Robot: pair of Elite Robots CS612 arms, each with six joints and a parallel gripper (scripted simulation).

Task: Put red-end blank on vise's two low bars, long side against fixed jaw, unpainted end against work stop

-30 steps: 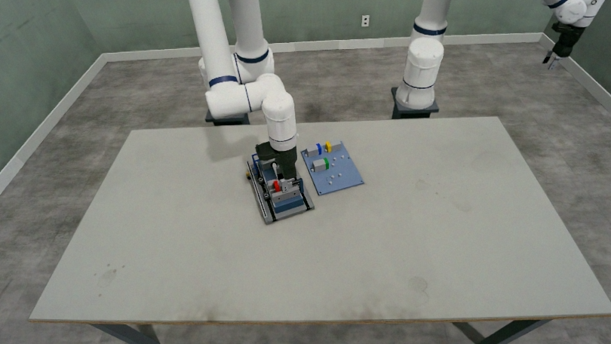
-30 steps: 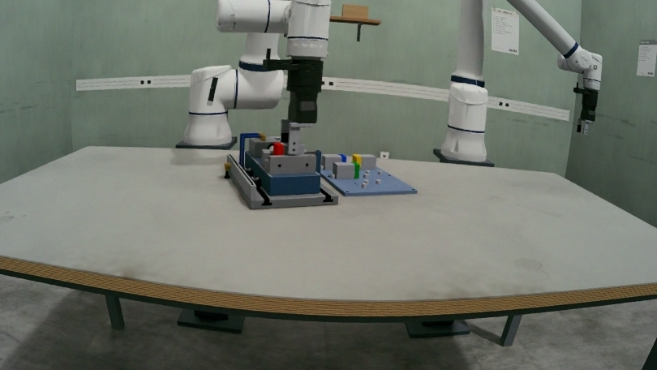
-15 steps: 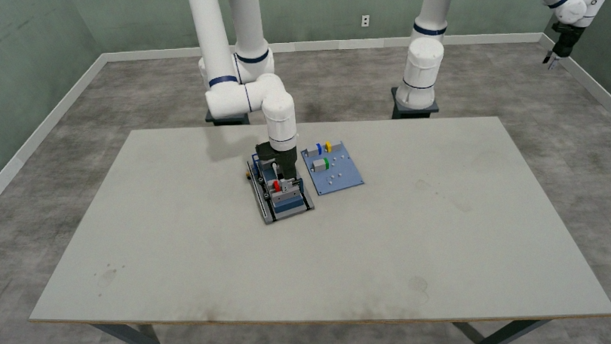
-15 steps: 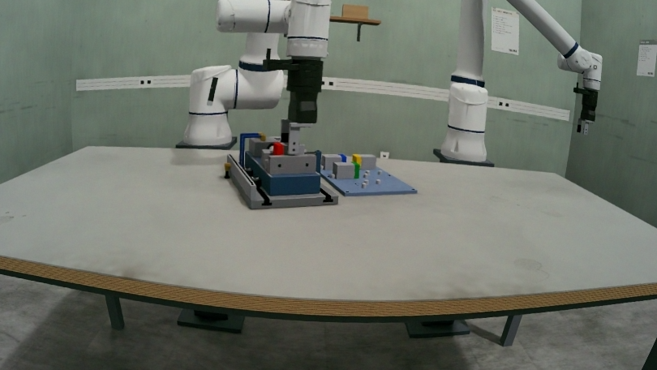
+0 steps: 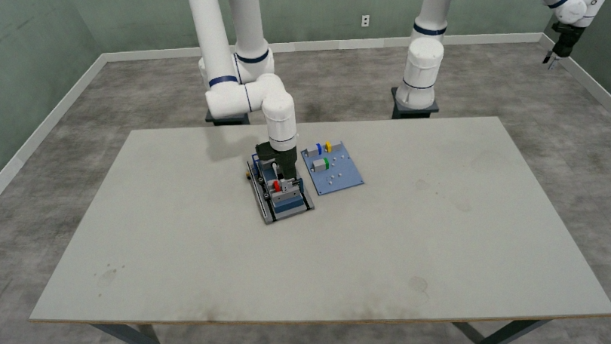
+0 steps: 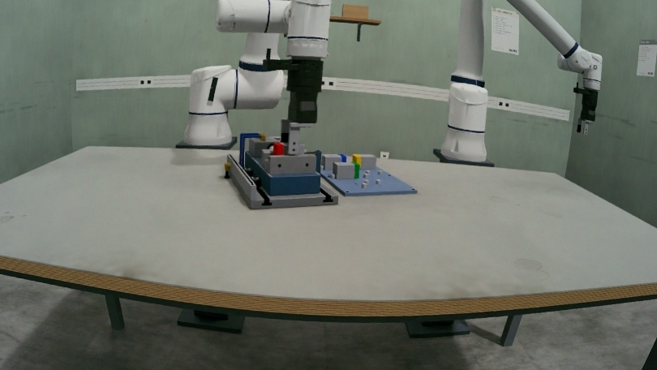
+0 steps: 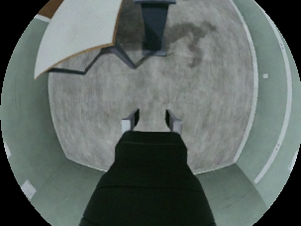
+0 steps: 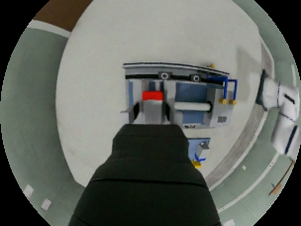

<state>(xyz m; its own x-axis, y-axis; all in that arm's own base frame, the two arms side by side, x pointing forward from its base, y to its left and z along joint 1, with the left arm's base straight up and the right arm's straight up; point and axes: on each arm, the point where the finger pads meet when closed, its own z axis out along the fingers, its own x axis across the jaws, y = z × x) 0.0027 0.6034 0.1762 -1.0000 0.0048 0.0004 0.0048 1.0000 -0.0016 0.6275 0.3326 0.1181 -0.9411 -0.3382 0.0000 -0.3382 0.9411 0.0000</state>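
Observation:
Right now the red-ended blank is 2 cm below my right hand. Round my right hand: fixed jaw 2 cm ahead, 1 cm to the left, 4 cm below; work stop 2 cm behind, 4 cm to the left, 3 cm below; moving jaw 3 cm behind, 1 cm to the right, 4 cm below.

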